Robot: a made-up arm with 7 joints.
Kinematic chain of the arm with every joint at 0, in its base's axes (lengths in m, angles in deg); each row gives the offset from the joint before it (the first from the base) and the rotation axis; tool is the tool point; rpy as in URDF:
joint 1: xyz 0 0 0.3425 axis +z
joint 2: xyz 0 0 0 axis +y
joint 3: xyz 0 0 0.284 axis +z
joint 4: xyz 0.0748 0 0 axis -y
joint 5: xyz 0.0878 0 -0.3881 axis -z
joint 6: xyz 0 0 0 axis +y
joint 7: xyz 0.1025 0 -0.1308 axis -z
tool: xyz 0 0 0 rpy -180 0 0
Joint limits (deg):
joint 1: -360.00..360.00
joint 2: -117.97..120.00
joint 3: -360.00..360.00
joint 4: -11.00..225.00
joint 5: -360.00..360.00
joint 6: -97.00..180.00
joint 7: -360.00..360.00
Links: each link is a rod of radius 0.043 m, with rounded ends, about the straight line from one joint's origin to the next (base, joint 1, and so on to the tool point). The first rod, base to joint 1, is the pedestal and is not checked.
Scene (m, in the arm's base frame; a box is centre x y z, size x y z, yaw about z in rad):
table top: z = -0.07
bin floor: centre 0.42 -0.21 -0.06 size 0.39 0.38 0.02 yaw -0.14
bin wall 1: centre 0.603 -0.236 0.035 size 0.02 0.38 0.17 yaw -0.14
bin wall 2: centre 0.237 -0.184 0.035 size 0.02 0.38 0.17 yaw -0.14
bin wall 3: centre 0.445 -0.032 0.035 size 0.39 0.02 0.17 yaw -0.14
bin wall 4: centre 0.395 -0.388 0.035 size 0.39 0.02 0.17 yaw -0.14
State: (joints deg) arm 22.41 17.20 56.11 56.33 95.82 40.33 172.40
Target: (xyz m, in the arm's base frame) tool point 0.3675 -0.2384 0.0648
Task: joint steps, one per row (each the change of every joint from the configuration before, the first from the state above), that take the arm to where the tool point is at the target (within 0.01 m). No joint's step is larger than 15 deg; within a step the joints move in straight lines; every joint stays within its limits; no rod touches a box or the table.
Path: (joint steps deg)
1: -11.84 -5.89 -13.78 -6.25 0.99 -6.74 0.00
2: -11.83 -5.88 -13.78 -6.24 1.00 -6.74 0.00
3: -11.84 -5.89 -13.79 -6.25 0.99 -6.74 0.00
4: -11.84 -5.88 -13.78 -6.25 0.99 -6.74 0.00
5: -0.43 10.94 -0.59 4.14 -1.16 3.06 0.00
6: -0.44 10.94 -0.59 4.14 -1.17 3.06 0.00
7: -0.43 10.94 -0.59 4.15 -1.16 3.06 0.00

